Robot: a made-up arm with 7 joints.
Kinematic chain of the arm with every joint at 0, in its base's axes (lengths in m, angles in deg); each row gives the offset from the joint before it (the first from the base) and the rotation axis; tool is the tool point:
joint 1: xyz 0 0 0.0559 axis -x
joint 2: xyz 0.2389 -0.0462 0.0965 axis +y
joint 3: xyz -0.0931 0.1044 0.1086 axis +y
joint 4: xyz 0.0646 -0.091 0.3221 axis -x
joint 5: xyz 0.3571 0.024 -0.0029 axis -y
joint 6: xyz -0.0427 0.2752 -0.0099 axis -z
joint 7: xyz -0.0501 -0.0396 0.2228 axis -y
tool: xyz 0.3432 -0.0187 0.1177
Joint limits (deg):
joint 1: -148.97..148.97
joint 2: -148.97..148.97
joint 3: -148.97..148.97
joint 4: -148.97..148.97
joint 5: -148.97..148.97
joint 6: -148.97..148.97
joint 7: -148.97..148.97
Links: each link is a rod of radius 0.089 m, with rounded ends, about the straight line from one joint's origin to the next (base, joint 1, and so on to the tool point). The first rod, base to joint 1, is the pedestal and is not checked.
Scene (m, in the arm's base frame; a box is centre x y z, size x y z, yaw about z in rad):
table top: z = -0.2
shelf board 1: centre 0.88 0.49 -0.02 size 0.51 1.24 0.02 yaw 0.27
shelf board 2: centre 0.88 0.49 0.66 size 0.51 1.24 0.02 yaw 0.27
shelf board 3: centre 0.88 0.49 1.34 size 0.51 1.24 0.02 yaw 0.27
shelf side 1: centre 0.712 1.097 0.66 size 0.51 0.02 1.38 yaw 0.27
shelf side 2: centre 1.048 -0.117 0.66 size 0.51 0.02 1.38 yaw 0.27
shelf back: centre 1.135 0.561 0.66 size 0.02 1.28 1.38 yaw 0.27
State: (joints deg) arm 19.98 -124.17 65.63 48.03 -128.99 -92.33 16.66
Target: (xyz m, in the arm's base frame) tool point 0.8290 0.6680 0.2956
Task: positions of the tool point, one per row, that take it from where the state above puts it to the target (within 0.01 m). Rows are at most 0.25 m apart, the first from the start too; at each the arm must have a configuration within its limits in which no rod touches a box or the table.
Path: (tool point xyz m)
1: 0.8392 0.4908 0.3737
2: 0.8289 0.6681 0.2957

